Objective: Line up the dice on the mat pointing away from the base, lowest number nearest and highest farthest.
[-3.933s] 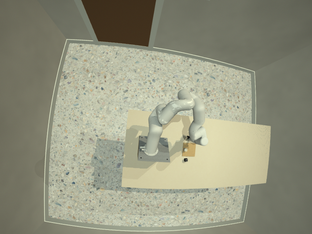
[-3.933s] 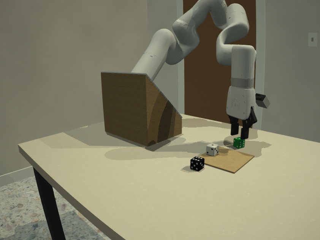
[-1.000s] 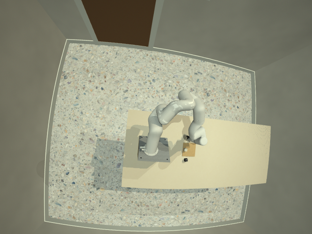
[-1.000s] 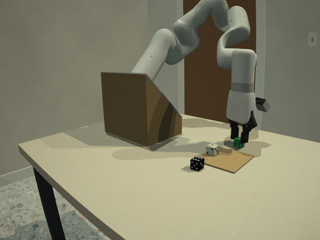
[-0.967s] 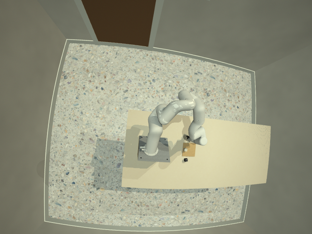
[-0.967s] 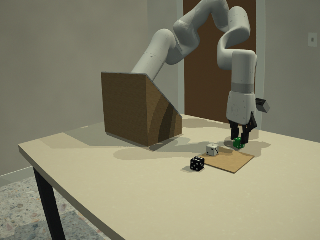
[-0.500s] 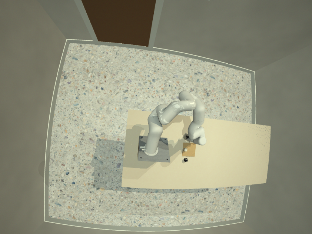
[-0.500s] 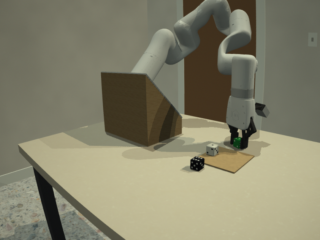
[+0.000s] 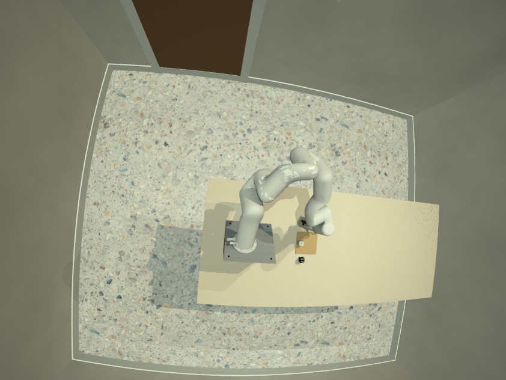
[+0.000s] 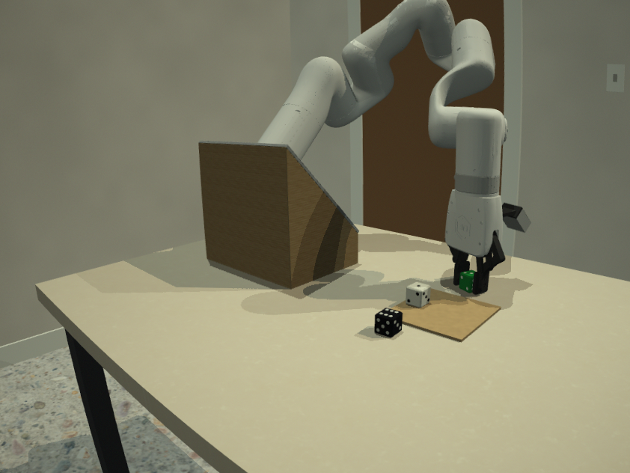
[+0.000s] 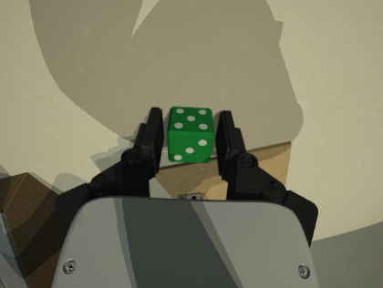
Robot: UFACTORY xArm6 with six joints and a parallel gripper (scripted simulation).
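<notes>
The green die lies 1 cm below my hand. The rest, counted from my hand: black die (22 cm to the right, 4 cm behind, 1 cm below); white die (11 cm to the right, 5 cm behind); brown mat (12 cm to the right, 2 cm below).
</notes>
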